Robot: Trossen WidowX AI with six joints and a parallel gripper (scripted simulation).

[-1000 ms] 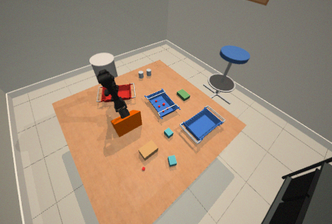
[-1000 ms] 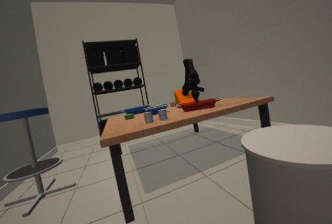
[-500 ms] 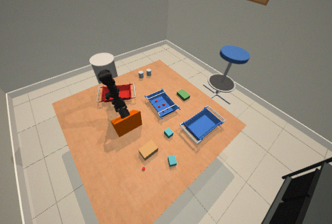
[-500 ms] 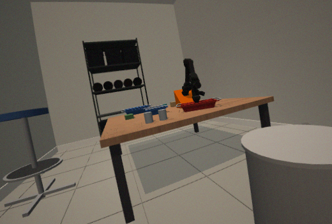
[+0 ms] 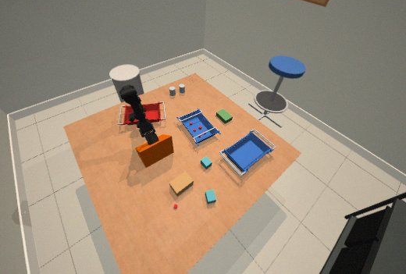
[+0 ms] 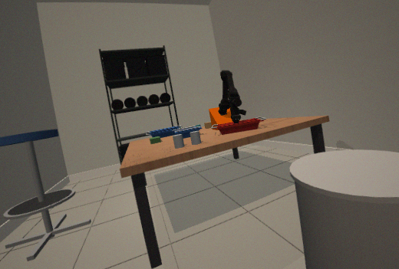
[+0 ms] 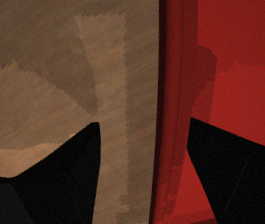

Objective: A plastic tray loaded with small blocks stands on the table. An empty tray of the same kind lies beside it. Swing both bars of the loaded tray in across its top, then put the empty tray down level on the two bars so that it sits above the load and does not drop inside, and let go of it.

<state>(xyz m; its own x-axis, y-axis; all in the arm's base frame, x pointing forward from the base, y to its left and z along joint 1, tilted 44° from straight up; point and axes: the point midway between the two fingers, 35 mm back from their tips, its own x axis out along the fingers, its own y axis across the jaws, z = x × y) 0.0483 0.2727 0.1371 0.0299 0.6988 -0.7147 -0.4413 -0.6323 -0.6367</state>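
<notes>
Right now the red tray is 4 cm ahead of my gripper tip, 8 cm to the left of it and 3 cm above it. From my gripper tip the other things lie so: green block 59 cm ahead, 31 cm to the right, 1 cm above; then tan block 3 cm behind, 58 cm to the right, 2 cm above; then small red cube 13 cm behind, 67 cm to the right.
</notes>
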